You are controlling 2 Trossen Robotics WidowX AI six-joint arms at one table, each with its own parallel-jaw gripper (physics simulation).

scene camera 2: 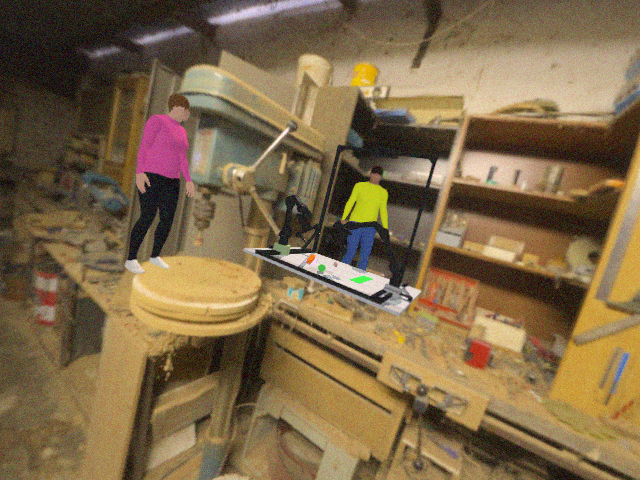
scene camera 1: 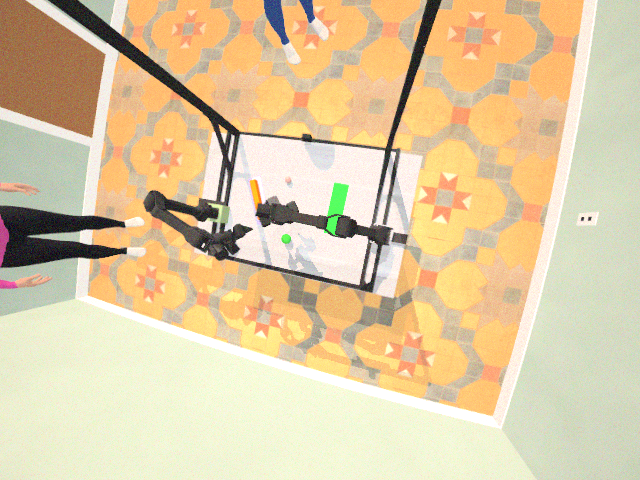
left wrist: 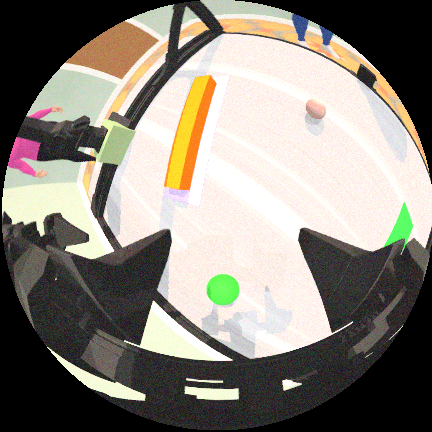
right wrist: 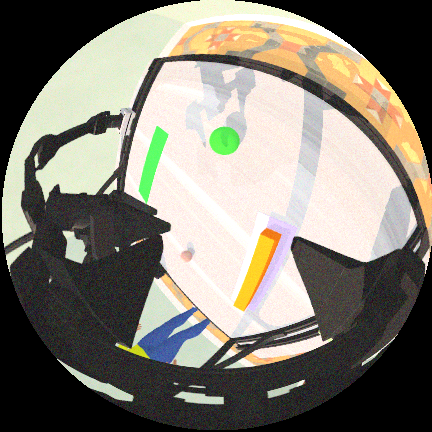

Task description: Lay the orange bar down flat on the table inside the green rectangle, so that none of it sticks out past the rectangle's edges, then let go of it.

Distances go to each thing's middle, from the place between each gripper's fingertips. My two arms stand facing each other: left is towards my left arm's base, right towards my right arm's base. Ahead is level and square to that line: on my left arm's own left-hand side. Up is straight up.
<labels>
My left gripper is now 13 cm short of the small green ball point(left wrist: 222, 289), 3 cm to the right of it and 11 cm above it. Round my left hand: orange bar point(left wrist: 186, 141) 7 cm behind, 18 cm to the right, 12 cm below; green rectangle point(right wrist: 159, 136) 7 cm behind, 28 cm to the left, 13 cm below; pale lilac pad point(right wrist: 287, 231) 7 cm behind, 18 cm to the right, 13 cm below.
The small green ball is 160 mm below my right hand, 140 mm to the left of it and 20 mm ahead of it. The rest, counted from my right hand: orange bar (180 mm behind, 170 mm below, 60 mm to the right); then green rectangle (390 mm to the left, 190 mm below, 180 mm behind); then pale lilac pad (190 mm below, 180 mm behind, 60 mm to the right).
</labels>
